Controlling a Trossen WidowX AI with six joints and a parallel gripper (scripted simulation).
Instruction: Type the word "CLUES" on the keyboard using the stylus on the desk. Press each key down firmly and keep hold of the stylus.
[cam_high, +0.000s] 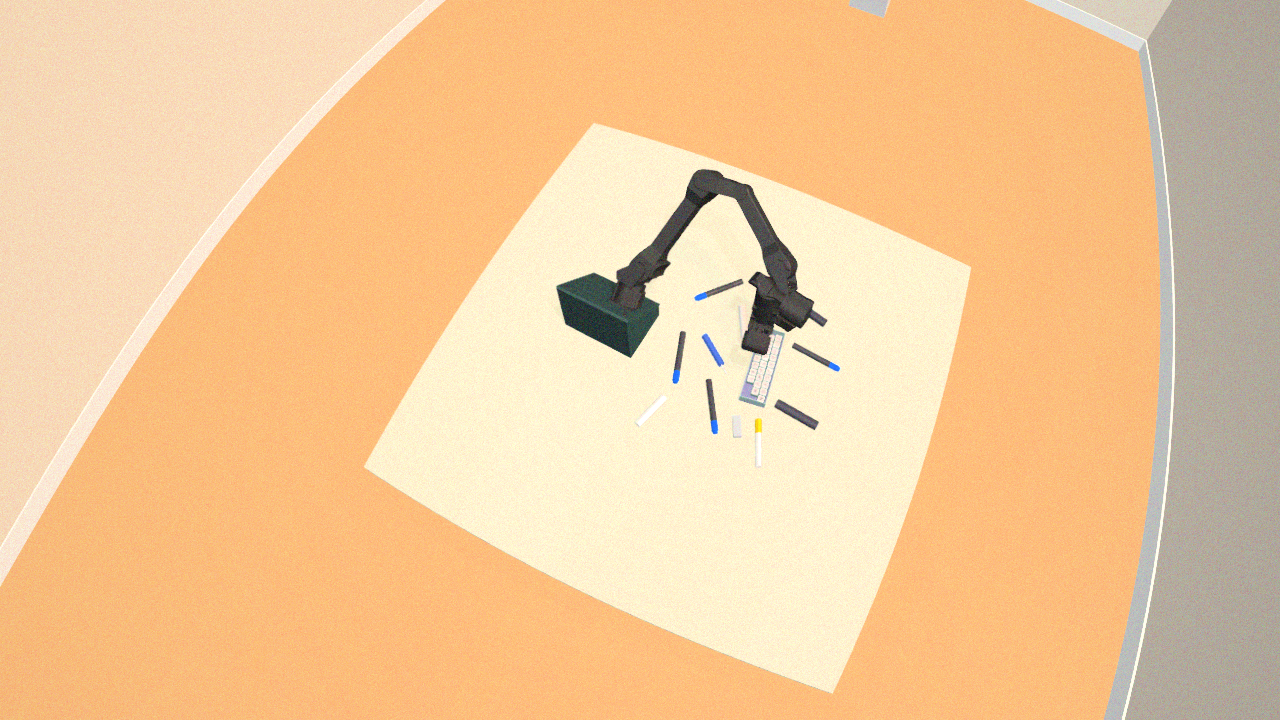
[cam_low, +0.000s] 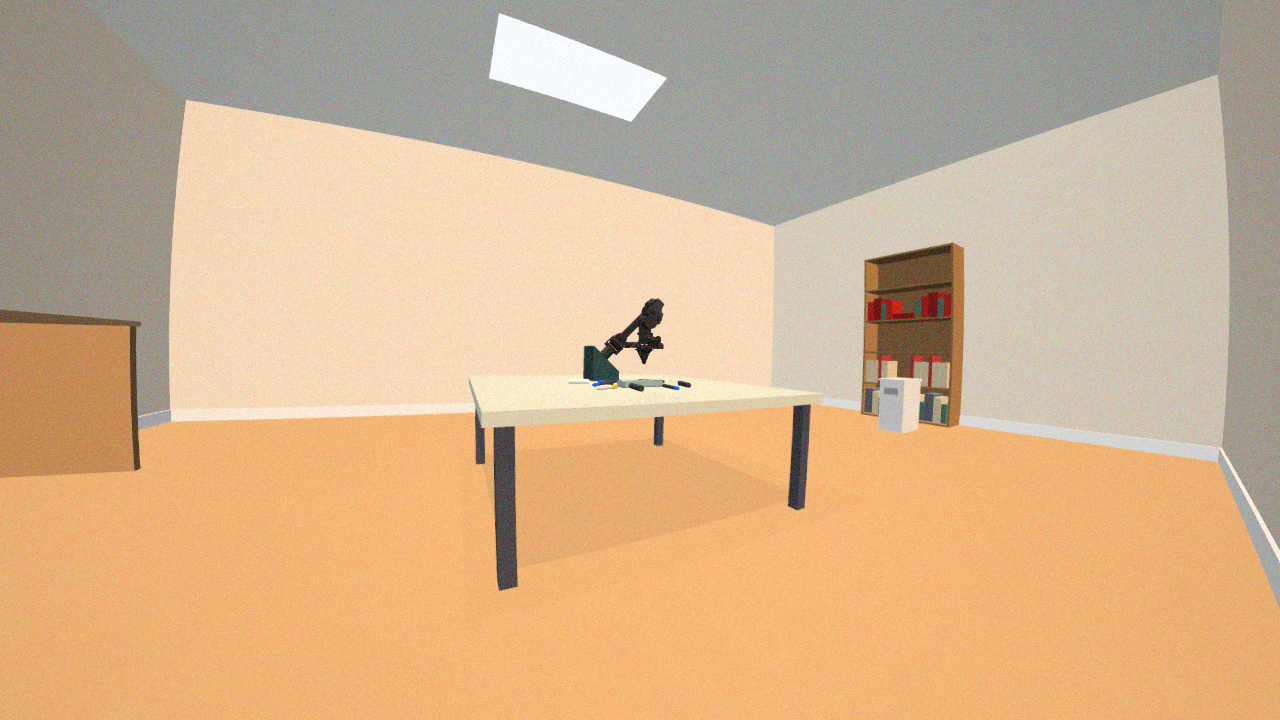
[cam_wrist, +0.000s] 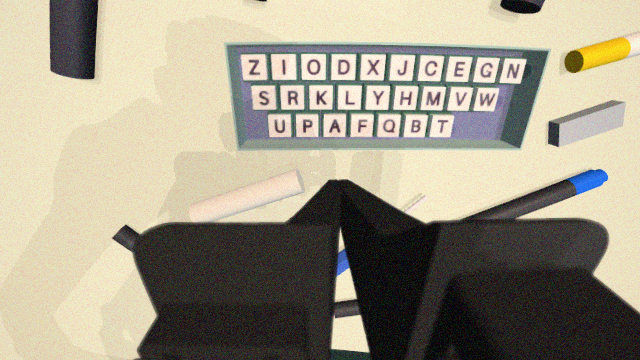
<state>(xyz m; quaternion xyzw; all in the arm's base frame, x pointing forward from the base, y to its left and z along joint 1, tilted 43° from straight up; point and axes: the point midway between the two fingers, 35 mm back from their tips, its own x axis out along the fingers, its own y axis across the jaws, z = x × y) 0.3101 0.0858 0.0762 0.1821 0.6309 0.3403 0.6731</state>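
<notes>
Right now the stylus is 70 mm behind my gripper tip, 70 mm to the right of it and 90 mm below it. From my gripper tip the other things lie so: stylus tip (40 mm behind, 90 mm to the right, 90 mm below).
</notes>
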